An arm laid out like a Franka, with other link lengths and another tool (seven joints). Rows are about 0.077 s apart.
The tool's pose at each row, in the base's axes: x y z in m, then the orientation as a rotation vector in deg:
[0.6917, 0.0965, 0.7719, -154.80, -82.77, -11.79]
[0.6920, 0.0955, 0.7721, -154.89, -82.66, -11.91]
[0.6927, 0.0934, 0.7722, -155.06, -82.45, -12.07]
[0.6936, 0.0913, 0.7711, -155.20, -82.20, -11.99]
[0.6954, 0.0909, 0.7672, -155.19, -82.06, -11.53]
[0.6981, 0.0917, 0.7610, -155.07, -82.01, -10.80]
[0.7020, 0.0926, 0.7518, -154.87, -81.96, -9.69]
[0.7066, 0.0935, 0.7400, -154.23, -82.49, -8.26]
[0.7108, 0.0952, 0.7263, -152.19, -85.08, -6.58]
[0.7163, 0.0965, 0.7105, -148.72, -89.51, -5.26]
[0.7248, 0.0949, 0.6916, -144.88, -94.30, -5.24]
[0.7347, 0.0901, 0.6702, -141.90, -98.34, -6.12]
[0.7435, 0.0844, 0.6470, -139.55, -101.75, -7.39]
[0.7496, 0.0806, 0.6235, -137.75, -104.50, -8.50]
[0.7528, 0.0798, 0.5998, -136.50, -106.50, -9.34]
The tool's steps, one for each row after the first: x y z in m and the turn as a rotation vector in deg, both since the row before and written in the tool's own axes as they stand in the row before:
[-0.0006, 0.0008, -0.0003, -0.07, 0.05, 0.09]
[-0.0013, 0.0018, -0.0003, -0.12, 0.06, 0.16]
[-0.0014, 0.0019, 0.0009, 0.01, -0.05, 0.19]
[0.0001, 0.0017, 0.0040, 0.22, -0.21, 0.09]
[0.0012, 0.0018, 0.0065, 0.37, -0.33, 0.02]
[0.0016, 0.0028, 0.0095, 0.57, -0.51, 0.01]
[0.0017, 0.0035, 0.0121, 0.81, -0.64, -0.44]
[0.0020, 0.0030, 0.0140, 1.19, -0.70, -2.05]
[0.0022, 0.0048, 0.0159, 1.34, -0.42, -3.59]
[0.0005, 0.0095, 0.0185, 0.83, 0.24, -3.99]
[-0.0028, 0.0125, 0.0204, 0.04, 0.48, -3.34]
[-0.0052, 0.0117, 0.0220, -0.39, 0.54, -2.79]
[-0.0050, 0.0081, 0.0226, -0.47, 0.39, -2.22]
[-0.0035, 0.0042, 0.0233, -0.43, 0.24, -1.59]

